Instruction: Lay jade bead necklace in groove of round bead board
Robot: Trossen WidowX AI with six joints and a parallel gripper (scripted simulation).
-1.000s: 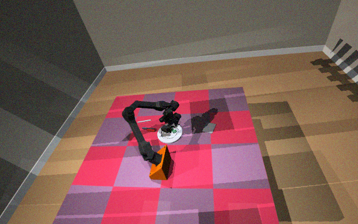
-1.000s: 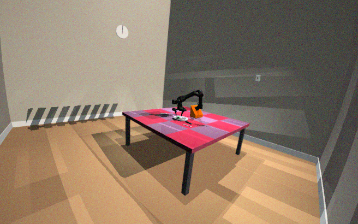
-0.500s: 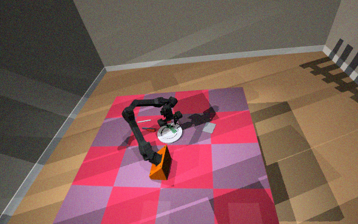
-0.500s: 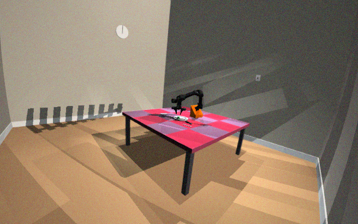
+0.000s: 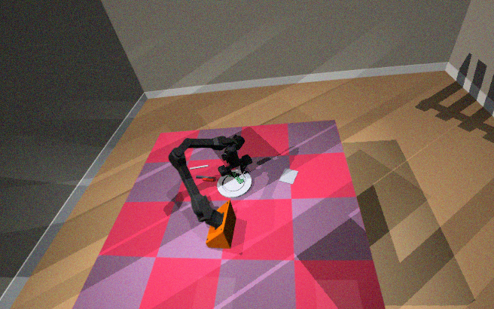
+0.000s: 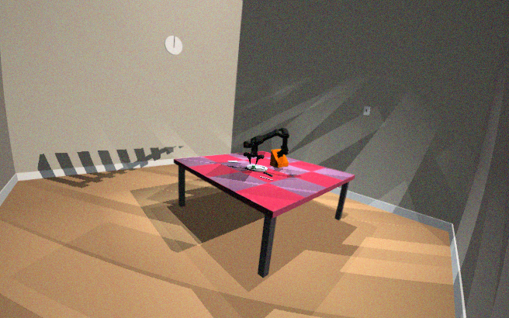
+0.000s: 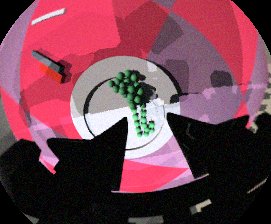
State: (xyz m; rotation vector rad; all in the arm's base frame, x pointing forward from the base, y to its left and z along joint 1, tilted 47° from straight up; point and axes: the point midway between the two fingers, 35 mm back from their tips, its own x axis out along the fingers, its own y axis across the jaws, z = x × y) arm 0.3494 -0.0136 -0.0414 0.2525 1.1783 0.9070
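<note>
The round white bead board is 3 cm behind my gripper tip, 2 cm to the left of it and 3 cm below it. Round my gripper tip: red-handled tool (2 cm ahead, 20 cm to the left, 3 cm below); then flat grey pad (29 cm to the right, 4 cm below); then thin white rod (12 cm ahead, 27 cm to the left, 4 cm below).
</note>
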